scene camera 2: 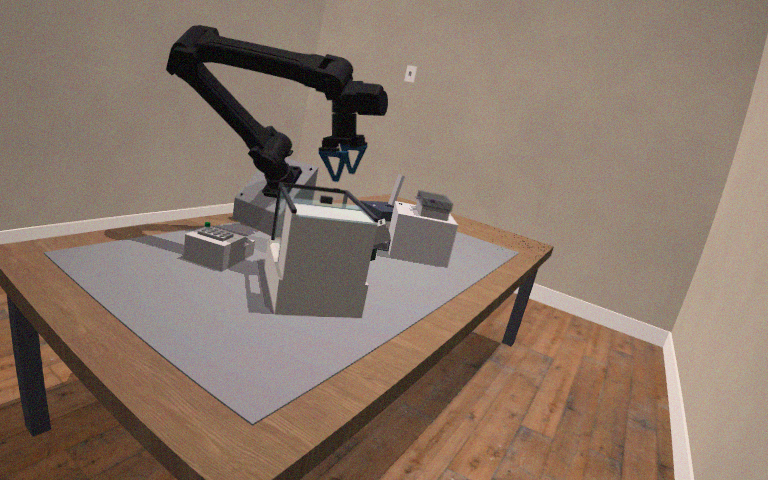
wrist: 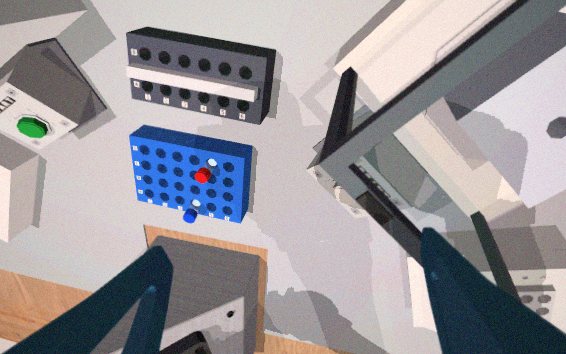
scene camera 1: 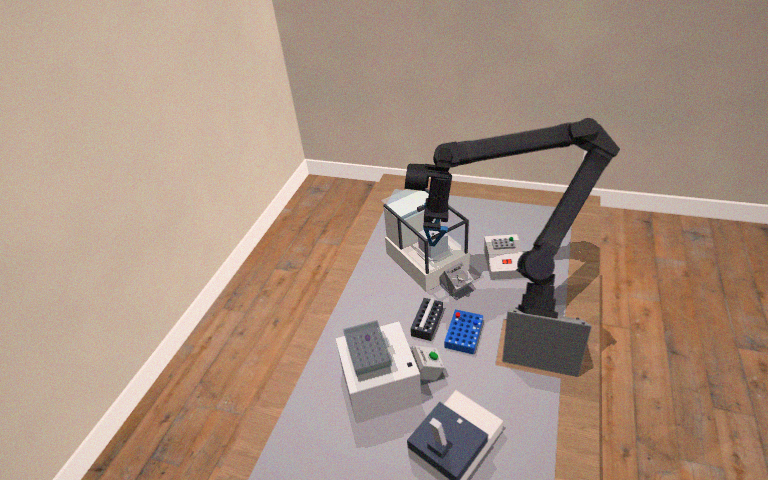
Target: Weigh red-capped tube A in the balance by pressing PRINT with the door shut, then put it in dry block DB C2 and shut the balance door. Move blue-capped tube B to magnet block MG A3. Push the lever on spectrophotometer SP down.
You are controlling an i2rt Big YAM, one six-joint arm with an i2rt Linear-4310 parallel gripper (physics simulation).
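Note:
My gripper (scene camera 1: 434, 242) (scene camera 2: 344, 176) (wrist: 287, 248) is open and empty, above the balance (scene camera 1: 407, 266) (scene camera 2: 325, 271) (wrist: 435, 80). I cannot tell how far the balance door stands open. The PRINT console (scene camera 1: 458, 280) is partly hidden in the wrist view. Red-capped tube A (scene camera 1: 458, 314) (wrist: 202, 175) and blue-capped tube B (scene camera 1: 476, 322) (wrist: 189, 216) stand in the blue rack (scene camera 1: 459, 348) (wrist: 195, 140). The black magnet block (scene camera 1: 421, 335) (wrist: 270, 90) has a white bar. The dry block (scene camera 1: 504, 243) (scene camera 2: 206, 249) (wrist: 535, 300) holds a green-capped tube. The spectrophotometer (scene camera 1: 464, 447) has its lever (scene camera 1: 437, 431) (scene camera 2: 396, 189) raised.
A white instrument (scene camera 1: 379, 393) (scene camera 2: 424, 237) carries a grey block with a purple spot. Beside it is a console (scene camera 1: 431, 369) (wrist: 55, 95) with a green button. The robot base (scene camera 1: 546, 342) (wrist: 215, 270) stands near the blue rack. Dark posts and rails frame the balance chamber.

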